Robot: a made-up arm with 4 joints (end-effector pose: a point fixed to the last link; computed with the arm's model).
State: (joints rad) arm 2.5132 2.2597 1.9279 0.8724
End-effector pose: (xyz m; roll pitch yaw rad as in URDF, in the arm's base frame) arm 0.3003 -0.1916 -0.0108 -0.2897 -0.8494 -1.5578
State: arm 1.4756 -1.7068 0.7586 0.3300
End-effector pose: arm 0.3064 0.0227 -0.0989 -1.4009 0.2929 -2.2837
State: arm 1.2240 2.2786 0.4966 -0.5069
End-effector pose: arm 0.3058 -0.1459 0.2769 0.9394 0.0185 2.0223
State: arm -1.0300 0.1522 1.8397 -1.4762
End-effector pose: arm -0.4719 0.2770 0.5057 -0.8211 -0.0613 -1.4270
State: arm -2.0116 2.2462 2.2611 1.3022
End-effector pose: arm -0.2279 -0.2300 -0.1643 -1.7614 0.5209 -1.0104
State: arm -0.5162 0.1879 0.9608 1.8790
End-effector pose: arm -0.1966 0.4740 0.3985 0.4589 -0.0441 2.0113
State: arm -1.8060 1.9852 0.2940 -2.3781
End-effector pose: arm -0.2963 -0.3335 -0.0926 2.2341 -0.9926 -2.4358
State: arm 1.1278 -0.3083 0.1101 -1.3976
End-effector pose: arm 0.2349 0.3195 0.3519 -1.2306 -0.1147 -1.6466
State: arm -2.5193 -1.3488 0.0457 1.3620
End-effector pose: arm -0.5173 0.0663 0.2051 -3.0872 -0.6317 3.1250
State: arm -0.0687 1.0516 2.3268 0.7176
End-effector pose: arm -0.2293 0.1389 0.4981 2.5452 0.6481 -2.9874
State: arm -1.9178 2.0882 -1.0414 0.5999
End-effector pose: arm -0.2340 -0.0039 -0.1529 -1.0226 1.1143 2.9521
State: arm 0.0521 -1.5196 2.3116 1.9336
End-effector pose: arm 0.5325 0.0758 0.5236 2.3346 -0.2139 -0.1971
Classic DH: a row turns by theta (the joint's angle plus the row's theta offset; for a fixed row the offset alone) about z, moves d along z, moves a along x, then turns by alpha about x. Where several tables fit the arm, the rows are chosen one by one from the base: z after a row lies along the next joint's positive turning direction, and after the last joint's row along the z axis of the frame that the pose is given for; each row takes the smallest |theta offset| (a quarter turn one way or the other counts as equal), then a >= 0, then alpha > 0; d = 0 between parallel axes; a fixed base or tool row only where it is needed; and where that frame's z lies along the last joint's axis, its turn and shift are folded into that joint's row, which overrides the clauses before.
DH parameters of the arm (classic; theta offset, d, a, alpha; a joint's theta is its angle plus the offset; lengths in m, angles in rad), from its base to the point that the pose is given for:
base (fixed): 0 0.1617 0 -1.5708
joint 1: 0 0.0407 0.0614 1.5708
joint 2: 0 0.3336 0.0263 -1.5708
joint 3: 0 0.3288 -0.1125 1.5708
joint 4: -1.0282 0 0.1576 0
tool (fixed): 1.0282 -0.0657 0 0

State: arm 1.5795 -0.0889 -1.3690 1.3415
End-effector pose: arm 0.3554 0.4079 -0.0341 0.1852 0.1342 1.3454
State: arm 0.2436 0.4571 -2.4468 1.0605
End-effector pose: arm 0.0456 0.3552 0.5758 -2.3334 -0.4979 2.3624
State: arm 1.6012 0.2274 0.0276 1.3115
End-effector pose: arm 0.2655 0.4182 0.1146 1.6281 0.0316 1.5788
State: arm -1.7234 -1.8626 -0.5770 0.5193
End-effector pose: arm -0.3312 -0.1115 0.3929 1.5426 -0.1921 -2.1154
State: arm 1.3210 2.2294 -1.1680 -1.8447
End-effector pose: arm 0.0242 -0.1483 0.3280 2.6583 1.0395 1.6436
